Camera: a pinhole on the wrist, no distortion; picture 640 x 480 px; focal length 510.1 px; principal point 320.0 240.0 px. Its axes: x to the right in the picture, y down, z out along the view. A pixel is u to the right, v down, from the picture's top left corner.
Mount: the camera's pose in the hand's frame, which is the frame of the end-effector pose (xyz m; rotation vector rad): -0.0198 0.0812 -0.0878 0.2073 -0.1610 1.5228
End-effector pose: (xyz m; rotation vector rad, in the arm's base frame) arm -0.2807 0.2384 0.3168 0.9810 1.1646 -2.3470
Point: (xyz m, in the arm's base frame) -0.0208 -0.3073 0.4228
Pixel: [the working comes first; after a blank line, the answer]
In the camera's frame: 0.4230 0.2659 0.3578

outside the picture
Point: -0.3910 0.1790 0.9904
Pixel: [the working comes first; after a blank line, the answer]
In the camera's frame: -0.3782 0.3799 0.5597

outside the picture
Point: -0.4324 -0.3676 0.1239
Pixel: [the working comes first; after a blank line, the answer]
In the camera's frame: 0.4391 -0.2330 0.4726

outside the picture
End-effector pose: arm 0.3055 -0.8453 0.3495 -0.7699 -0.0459 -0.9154
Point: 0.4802 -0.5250 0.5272
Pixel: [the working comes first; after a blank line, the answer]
In the camera's frame: 0.1653 0.0497 0.4368

513 298
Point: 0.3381 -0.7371 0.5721
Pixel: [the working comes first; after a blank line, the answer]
In the camera's frame: -0.0647 -0.0365 0.3538

227 187
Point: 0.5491 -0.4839 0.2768
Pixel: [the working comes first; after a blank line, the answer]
In the camera's frame: 0.3340 0.1249 0.2497

outside the picture
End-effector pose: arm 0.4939 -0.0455 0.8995 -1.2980 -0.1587 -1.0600
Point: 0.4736 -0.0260 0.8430
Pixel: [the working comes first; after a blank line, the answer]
In the camera's frame: -0.0402 0.0382 0.0869

84 464
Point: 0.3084 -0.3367 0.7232
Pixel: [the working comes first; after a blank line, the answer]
In the camera's frame: -0.1276 0.0229 -0.2741

behind the camera
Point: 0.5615 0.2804 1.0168
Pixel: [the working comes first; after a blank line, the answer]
In the camera's frame: -0.0470 0.0554 0.4495

267 303
